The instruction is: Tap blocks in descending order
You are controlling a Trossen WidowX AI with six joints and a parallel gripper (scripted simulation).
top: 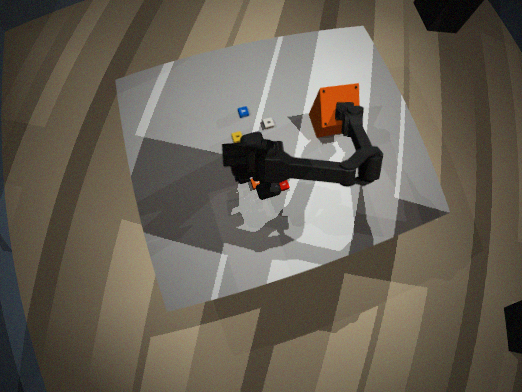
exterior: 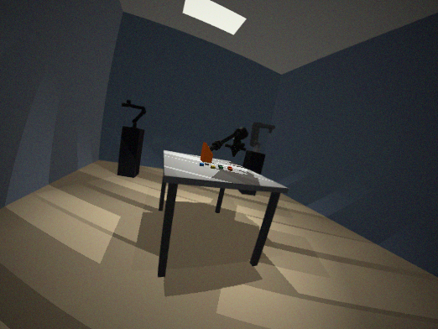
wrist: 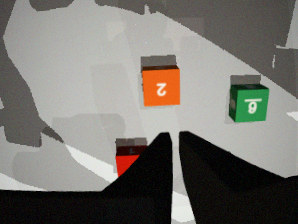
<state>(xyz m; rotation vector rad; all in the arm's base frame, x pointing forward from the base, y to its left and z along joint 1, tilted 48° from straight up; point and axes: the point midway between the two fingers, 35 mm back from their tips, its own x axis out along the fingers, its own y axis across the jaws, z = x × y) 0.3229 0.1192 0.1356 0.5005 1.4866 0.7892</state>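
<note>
My gripper tip is now 12 cm above the orange block. Round my gripper tip: grey block (10 cm behind, 8 cm to the right, 12 cm below); red block (9 cm behind, 2 cm to the left, 12 cm below); green block (1 cm behind, 9 cm to the right, 12 cm below).
</note>
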